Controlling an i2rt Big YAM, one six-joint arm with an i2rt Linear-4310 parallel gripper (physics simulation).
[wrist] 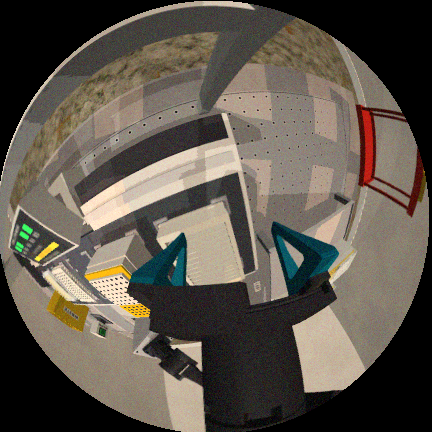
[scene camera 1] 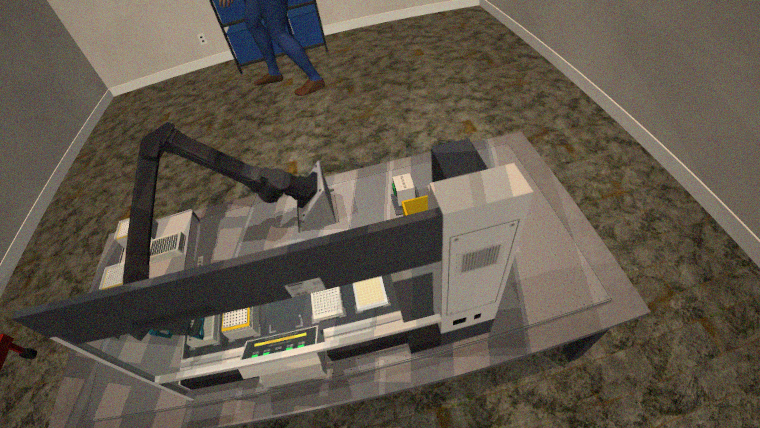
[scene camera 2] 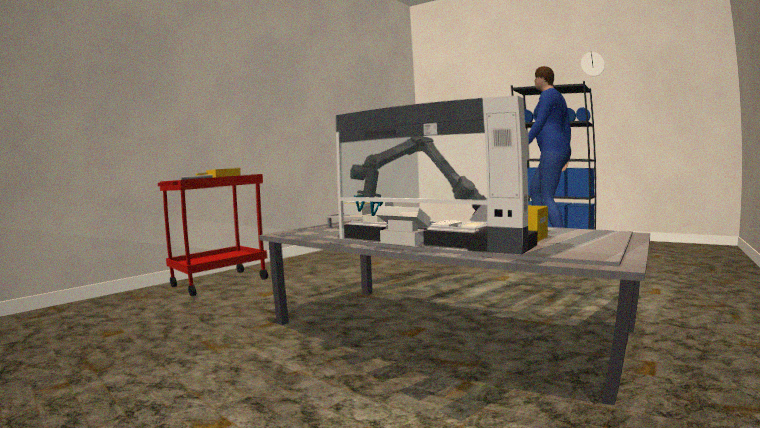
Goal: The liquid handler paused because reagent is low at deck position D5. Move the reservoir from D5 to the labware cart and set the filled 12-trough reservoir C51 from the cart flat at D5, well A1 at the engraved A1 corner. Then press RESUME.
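Where they show: gripper, fingertip midpoint: (wrist: 229, 231) (scene camera 1: 187, 336) (scene camera 2: 366, 213); arm's base, link origin: (wrist: 155, 344) (scene camera 1: 309, 190) (scene camera 2: 484, 207).
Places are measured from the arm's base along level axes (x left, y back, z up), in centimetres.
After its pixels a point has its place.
A cream reservoir with parallel troughs (wrist: 212, 247) @(x -32.2, y -46.6, z -1.7 cm) (scene camera 1: 211, 331) @(x -27.7, y -47.8, z -1.7 cm) lies at the corner of the dark deck, beside a yellow-rimmed tip box (wrist: 111, 285) (scene camera 1: 236, 319). Its position label is not readable. My gripper (wrist: 229, 231) @(x -34.2, y -49.6, z -0.1 cm) (scene camera 1: 178, 330) @(x -34.2, y -49.6, z -0.1 cm) (scene camera 2: 368, 206) @(x -34.2, y -49.6, z -0.1 cm) is open and empty, with teal fingers. It hangs above the deck end; in the wrist view one finger overlaps the reservoir and the other is past the deck edge. The control panel (wrist: 36, 241) @(x -8.4, y -55.9, z 2.7 cm) (scene camera 1: 280, 340) shows green buttons and a yellow bar; RESUME is not legible. A slotted white block (scene camera 1: 165, 245) @(x -53.7, y -13.7, z -1.4 cm) stands at the left; whether it is C51 is unclear.
The handler's dark top beam (scene camera 1: 319, 260) @(x 16.8, y -58.4, z 42.4 cm) and right column (scene camera 1: 481, 260) @(x 42.7, y -55.3, z 30.3 cm) (scene camera 2: 502, 159) @(x 42.0, y -55.3, z 23.3 cm) frame the deck. White plates (scene camera 1: 326, 303) (scene camera 1: 371, 293) lie further right. A red trolley (scene camera 2: 215, 182) (wrist: 367, 145) stands beyond the table. A person in blue (scene camera 2: 552, 122) is behind the table.
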